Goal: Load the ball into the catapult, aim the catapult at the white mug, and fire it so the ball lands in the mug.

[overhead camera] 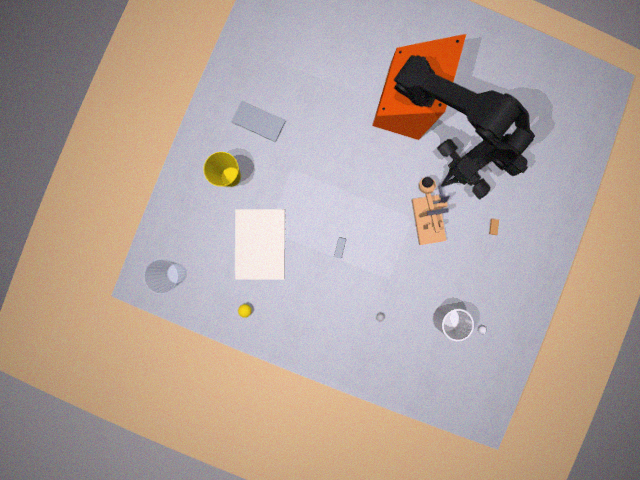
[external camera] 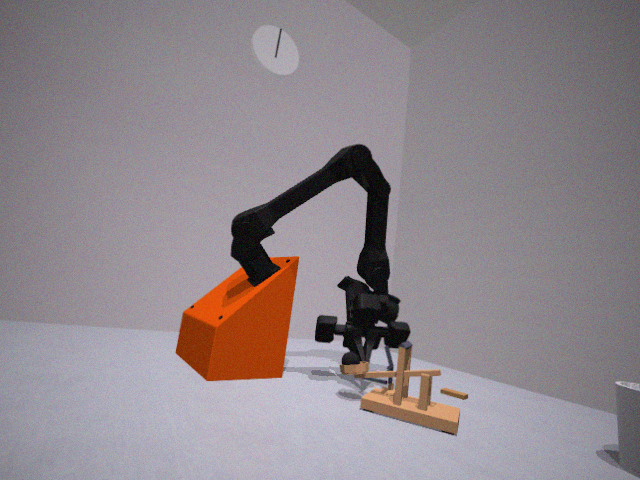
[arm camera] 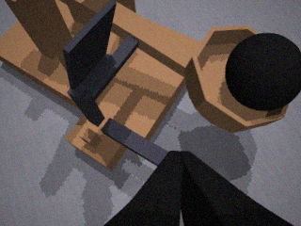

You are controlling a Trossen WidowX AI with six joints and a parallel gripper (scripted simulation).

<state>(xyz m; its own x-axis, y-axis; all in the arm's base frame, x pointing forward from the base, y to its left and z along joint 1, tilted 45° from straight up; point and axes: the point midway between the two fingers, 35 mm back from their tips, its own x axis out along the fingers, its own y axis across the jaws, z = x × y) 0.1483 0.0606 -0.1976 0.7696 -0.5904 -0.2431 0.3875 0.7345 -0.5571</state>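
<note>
Now: gripper tip 3 cm short of the dark lever, 2 cm to the right of it and 1 cm below it. The rest, counted from my gripper tip: wooden catapult (6 cm ahead, 1 cm above); then black ball (2 cm ahead, 5 cm to the right, 2 cm above); then small wooden block (2 cm ahead, 21 cm to the left, 4 cm below).
</note>
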